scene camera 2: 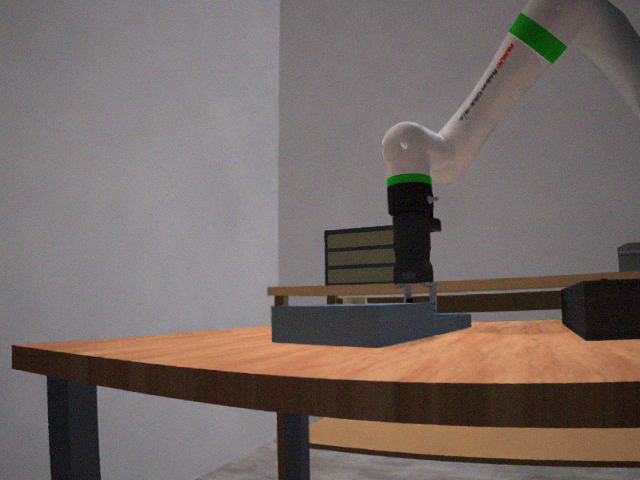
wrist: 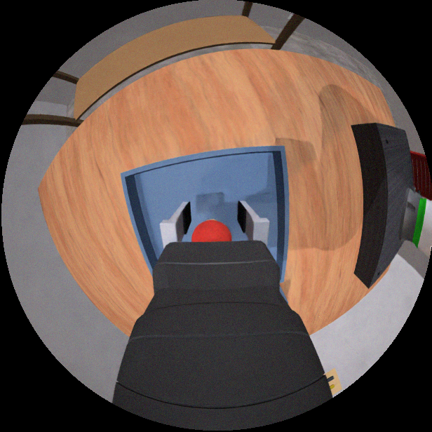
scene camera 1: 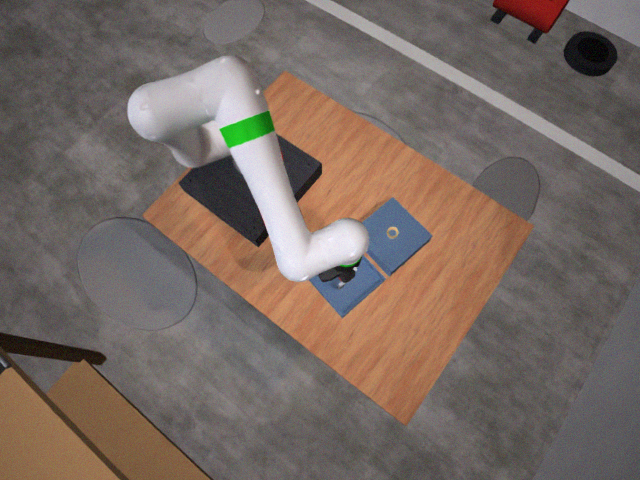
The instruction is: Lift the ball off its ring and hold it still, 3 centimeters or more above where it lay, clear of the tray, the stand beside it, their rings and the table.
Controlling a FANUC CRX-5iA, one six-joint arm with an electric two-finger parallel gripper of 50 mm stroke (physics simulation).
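Frame: origin at the arm's base, x right, y ahead, z up, level; millimetres.
Seen in the pictures: gripper, fingertip midpoint: (scene camera 1: pixel 336 280).
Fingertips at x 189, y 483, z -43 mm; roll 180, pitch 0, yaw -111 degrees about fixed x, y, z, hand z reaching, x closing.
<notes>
A point is followed by its place in that frame.
The red ball (wrist: pixel 211 232) sits in the blue walled tray (scene camera 1: pixel 343 303) @[x 233, y 543, z -69 mm] (scene camera 2: pixel 455 322) @[x 133, y 407, z -56 mm] (wrist: pixel 286 215), partly hidden by the gripper body in the wrist view. A thin pale edge, perhaps its ring, shows at the ball's far side. My gripper (scene camera 2: pixel 420 299) (wrist: pixel 213 210) is open and points down, low over the tray, with one finger on each side of the ball and a gap on both sides. In scene camera 2 the stand hides the ball and the fingertips' lower ends. The blue stand (scene camera 1: pixel 408 240) @[x -53, y 605, z -15 mm] (scene camera 2: pixel 330 325) @[x -141, y 555, z -43 mm] carries a yellowish ring (scene camera 1: pixel 388 234) @[x -29, y 541, z -5 mm].
The stand is close beside the tray, with a narrow gap between them. The tray walls surround the fingers. The black base block (scene camera 1: pixel 222 198) @[x 184, y 7, z -4 mm] (scene camera 2: pixel 612 310) @[x -119, y 174, z -34 mm] (wrist: pixel 382 200) lies farther along the wooden table (scene camera 1: pixel 429 320) @[x 119, y 802, z -72 mm] (scene camera 2: pixel 491 356) @[x -248, y 331, z -72 mm] (wrist: pixel 215 110).
</notes>
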